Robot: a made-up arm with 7 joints. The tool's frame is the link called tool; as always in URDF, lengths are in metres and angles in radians. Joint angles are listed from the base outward. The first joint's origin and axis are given. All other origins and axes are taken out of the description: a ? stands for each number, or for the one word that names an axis. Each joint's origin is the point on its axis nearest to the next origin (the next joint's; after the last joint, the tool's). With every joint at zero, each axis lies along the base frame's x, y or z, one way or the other. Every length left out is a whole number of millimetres.
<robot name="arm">
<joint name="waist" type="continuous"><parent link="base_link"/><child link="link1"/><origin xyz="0.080 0.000 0.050" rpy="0.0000 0.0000 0.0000"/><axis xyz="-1 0 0"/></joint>
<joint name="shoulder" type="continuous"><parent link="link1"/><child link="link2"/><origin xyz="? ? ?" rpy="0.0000 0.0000 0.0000"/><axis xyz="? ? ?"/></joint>
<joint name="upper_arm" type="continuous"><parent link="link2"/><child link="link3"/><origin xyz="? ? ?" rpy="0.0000 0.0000 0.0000"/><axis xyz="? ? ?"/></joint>
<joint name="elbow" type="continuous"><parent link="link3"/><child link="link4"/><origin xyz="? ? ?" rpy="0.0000 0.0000 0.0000"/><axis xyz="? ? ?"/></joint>
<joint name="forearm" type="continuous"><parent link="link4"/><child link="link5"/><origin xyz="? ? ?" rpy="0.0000 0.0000 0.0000"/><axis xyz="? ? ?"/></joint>
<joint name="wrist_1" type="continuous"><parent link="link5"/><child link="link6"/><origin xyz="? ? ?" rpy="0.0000 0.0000 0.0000"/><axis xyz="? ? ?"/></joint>
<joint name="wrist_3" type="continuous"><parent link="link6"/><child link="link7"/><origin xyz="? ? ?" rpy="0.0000 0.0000 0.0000"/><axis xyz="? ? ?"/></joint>
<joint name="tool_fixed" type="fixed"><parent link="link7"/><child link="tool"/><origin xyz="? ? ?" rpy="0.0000 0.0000 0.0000"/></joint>
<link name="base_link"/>
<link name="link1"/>
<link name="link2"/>
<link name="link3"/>
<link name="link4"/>
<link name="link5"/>
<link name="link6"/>
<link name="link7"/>
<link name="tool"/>
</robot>
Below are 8 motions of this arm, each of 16 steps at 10 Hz.
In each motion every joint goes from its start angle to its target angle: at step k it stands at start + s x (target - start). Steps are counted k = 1, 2, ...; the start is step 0. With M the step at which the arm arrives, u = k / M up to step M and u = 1 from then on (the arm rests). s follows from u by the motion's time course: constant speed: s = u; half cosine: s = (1 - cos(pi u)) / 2; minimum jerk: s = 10 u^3 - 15 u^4 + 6 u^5.
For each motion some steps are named. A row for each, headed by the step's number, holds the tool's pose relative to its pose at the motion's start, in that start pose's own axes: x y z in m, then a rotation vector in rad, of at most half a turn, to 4 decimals.
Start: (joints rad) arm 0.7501 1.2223 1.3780 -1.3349 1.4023 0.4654 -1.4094
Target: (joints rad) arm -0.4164 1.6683 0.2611 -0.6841 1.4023 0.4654 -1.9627
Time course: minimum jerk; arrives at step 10
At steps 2, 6, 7, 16:
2: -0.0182 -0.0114 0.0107 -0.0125 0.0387 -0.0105
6: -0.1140 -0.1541 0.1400 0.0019 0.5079 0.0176
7: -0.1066 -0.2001 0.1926 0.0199 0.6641 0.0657
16: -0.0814 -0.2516 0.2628 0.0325 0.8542 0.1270

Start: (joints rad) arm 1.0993 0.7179 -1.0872 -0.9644 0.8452 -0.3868 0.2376
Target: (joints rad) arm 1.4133 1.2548 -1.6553 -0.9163 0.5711 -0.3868 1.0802
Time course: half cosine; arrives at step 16
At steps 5, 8, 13, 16:
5: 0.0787 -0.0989 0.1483 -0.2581 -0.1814 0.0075
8: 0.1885 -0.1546 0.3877 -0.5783 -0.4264 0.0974
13: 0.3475 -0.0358 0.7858 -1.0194 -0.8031 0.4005
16: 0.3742 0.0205 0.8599 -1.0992 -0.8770 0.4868

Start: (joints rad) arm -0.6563 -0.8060 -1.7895 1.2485 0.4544 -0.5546 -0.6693
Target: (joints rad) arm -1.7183 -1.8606 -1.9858 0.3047 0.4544 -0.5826 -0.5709
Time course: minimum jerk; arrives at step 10
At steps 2, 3, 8, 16:
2: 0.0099 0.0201 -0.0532 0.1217 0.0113 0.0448
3: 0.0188 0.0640 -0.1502 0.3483 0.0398 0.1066
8: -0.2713 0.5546 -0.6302 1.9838 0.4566 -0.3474
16: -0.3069 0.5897 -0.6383 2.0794 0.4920 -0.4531

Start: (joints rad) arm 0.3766 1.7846 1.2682 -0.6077 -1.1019 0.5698 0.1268
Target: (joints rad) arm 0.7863 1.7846 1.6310 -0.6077 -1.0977 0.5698 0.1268
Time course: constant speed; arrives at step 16
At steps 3, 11, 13, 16:
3: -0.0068 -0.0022 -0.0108 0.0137 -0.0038 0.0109
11: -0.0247 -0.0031 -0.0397 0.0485 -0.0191 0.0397
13: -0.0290 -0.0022 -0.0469 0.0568 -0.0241 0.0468
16: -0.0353 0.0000 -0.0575 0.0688 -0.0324 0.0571

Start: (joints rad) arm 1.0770 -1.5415 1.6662 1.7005 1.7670 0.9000 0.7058
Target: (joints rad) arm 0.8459 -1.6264 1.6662 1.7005 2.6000 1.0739 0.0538
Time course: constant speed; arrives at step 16
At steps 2, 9, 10, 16:
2: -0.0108 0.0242 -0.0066 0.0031 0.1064 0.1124
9: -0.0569 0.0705 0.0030 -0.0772 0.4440 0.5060
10: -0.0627 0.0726 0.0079 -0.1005 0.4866 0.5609
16: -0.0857 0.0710 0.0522 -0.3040 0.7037 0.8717

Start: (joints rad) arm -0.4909 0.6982 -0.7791 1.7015 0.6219 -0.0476 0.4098
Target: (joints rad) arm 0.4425 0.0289 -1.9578 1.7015 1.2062 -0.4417 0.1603
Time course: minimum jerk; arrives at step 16
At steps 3, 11, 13, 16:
3: -0.0305 -0.0276 -0.0732 0.0446 0.0672 -0.0311
11: -0.8315 -0.1035 -0.6831 0.8608 0.5163 -0.8490
13: -0.9360 -0.0773 -0.6969 0.9764 0.4550 -1.0291
16: -0.9692 -0.0687 -0.6983 1.0143 0.4212 -1.0962

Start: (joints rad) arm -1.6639 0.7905 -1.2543 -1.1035 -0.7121 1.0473 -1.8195
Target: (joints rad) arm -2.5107 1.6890 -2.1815 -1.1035 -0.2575 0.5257 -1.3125
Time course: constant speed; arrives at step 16
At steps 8, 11, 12, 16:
8: 0.2409 -0.0100 -0.1252 0.3472 -0.7146 -0.1454
11: 0.3179 0.0335 -0.1372 0.4228 -0.9681 -0.3431
12: 0.3405 0.0490 -0.1365 0.4331 -1.0479 -0.4233
16: 0.4124 0.1092 -0.1151 0.3748 -1.3340 -0.7941

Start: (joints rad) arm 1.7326 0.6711 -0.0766 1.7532 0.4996 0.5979 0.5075
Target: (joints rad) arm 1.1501 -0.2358 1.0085 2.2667 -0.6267 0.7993 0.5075
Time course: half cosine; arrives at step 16
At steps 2, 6, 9, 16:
2: -0.0276 -0.0404 0.0364 -0.0136 -0.0344 -0.0879
6: -0.3335 -0.2400 0.2221 -0.0414 -0.2532 -0.7473
9: -0.7244 -0.2227 0.2671 0.0357 -0.4332 -1.4909
16: -0.9993 0.1164 0.2214 0.2049 -0.5956 -2.5415

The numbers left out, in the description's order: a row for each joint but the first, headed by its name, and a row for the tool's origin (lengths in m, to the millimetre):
shoulder: xyz 0.000 -0.180 -0.130, axis 0 1 0
upper_arm: xyz 0.000 0.000 -0.240, axis 0 0 1
elbow: xyz 0.280 0.110 0.000, axis -1 0 0
forearm: xyz 0.000 -0.050 0.250, axis 0 0 1
wrist_1: xyz 0.250 -0.210 0.000, axis 0 1 0
wrist_3: xyz 0.100 0.000 0.080, axis 0 -1 0
tool: xyz -0.020 0.000 -0.330

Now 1 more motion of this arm.
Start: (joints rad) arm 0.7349 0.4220 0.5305 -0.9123 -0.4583 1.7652 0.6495
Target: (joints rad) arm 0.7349 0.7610 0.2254 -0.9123 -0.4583 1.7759 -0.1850
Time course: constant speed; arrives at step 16
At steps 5, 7, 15, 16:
5: -0.0873 -0.0309 -0.0217 0.1426 0.2694 0.0073
7: -0.1213 -0.0443 -0.0252 0.1997 0.3763 0.0180
15: -0.2449 -0.1125 -0.0175 0.4252 0.7942 0.1060
16: -0.2585 -0.1232 -0.0151 0.4528 0.8450 0.1222

